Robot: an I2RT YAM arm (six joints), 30 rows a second.
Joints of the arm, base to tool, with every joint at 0 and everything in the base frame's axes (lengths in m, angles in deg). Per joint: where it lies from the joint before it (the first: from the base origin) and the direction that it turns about. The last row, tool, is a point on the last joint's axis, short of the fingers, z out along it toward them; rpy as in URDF.
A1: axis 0 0 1 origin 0 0 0.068
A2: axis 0 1 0 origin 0.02 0.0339 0.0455
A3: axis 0 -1 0 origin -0.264 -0.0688 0
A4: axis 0 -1 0 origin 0.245 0.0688 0.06
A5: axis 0 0 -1 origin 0.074 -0.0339 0.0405
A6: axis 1 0 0 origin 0.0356 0 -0.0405
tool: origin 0 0 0 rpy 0 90 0
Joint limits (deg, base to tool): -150..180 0..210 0..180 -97..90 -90..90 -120..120
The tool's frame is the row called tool.
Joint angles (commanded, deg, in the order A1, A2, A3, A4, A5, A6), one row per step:
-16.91 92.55 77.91 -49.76 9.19 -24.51
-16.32 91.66 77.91 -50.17 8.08 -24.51
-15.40 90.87 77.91 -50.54 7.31 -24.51
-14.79 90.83 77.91 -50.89 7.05 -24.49
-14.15 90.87 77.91 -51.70 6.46 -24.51
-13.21 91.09 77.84 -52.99 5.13 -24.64
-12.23 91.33 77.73 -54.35 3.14 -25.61
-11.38 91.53 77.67 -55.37 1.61 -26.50
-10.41 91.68 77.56 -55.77 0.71 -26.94
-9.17 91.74 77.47 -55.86 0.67 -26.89
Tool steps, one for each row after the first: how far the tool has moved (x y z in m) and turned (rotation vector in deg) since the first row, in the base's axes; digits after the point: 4 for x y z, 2 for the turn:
-0.0018 0.0048 0.0044 0.82 -0.75 1.07
-0.0030 0.0111 0.0082 1.37 -1.33 2.34
-0.0027 0.0147 0.0081 1.70 -1.10 3.04
-0.0029 0.0189 0.0072 2.44 -0.41 3.93
-0.0030 0.0252 0.0046 3.99 0.85 5.51
-0.0033 0.0322 0.0017 5.86 2.27 8.12
-0.0034 0.0380 -0.0004 7.23 3.35 10.33
-0.0028 0.0439 -0.0020 8.04 3.91 12.02
-0.0018 0.0507 -0.0029 8.12 4.21 13.21

